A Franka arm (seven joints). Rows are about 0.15 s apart.
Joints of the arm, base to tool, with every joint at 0 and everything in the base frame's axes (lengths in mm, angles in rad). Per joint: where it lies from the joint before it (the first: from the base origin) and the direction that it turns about. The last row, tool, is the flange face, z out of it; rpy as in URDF.
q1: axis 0 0 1 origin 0.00 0.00 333.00
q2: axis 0 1 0 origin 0.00 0.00 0.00
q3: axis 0 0 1 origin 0.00 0.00 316.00
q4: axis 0 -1 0 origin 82.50 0.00 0.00
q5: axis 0 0 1 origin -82.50 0.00 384.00
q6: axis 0 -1 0 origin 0.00 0.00 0.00
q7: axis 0 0 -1 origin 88.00 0.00 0.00
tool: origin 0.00 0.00 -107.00 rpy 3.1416 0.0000 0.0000
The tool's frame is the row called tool.
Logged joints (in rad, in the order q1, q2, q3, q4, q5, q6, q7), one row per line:
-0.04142, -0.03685, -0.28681, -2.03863, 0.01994, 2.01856, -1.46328
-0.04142, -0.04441, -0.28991, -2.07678, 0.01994, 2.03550, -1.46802
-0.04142, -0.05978, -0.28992, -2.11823, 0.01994, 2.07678, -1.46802
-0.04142, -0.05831, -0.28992, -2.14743, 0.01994, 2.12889, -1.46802
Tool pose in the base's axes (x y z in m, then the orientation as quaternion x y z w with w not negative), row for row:
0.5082, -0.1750, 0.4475, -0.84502, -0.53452, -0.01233, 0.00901
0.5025, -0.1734, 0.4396, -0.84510, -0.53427, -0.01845, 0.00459
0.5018, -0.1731, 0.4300, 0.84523, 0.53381, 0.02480, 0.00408
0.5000, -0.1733, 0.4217, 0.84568, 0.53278, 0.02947, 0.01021
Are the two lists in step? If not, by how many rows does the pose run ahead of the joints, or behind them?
The pose runs 1 row ahead of the joints: the pose in row i belongs to the joints in row i + 1.
